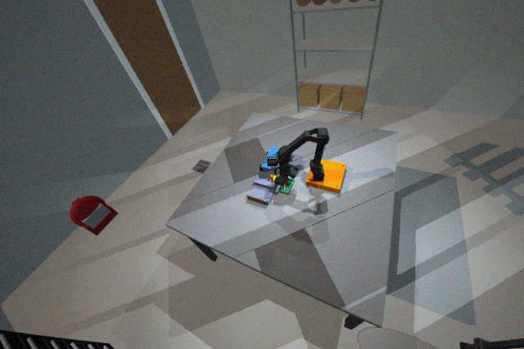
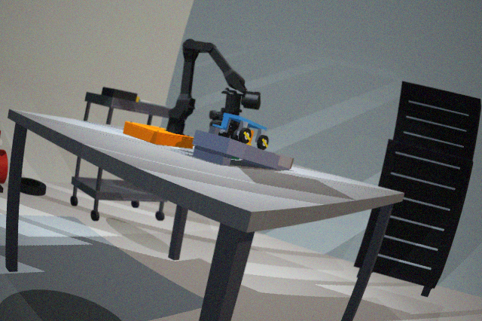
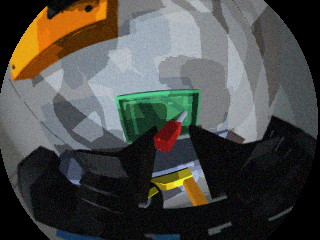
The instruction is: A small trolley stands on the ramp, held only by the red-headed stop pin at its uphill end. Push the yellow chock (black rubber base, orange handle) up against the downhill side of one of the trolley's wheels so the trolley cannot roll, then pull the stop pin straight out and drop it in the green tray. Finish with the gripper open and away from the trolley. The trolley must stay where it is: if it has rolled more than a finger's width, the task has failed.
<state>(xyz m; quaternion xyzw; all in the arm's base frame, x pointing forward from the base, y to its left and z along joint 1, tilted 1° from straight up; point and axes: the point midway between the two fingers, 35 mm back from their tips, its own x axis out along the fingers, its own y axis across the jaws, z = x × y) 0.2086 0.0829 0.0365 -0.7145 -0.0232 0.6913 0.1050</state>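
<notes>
The red-headed stop pin is 10 mm to the left of my gripper tip. From my gripper tip the other things lie so: yellow chock (80 mm ahead, 40 mm above, 10 mm to the right); green tray (50 mm below, 10 mm to the right, 10 mm behind); grey ramp (120 mm to the right, 120 mm ahead).
</notes>
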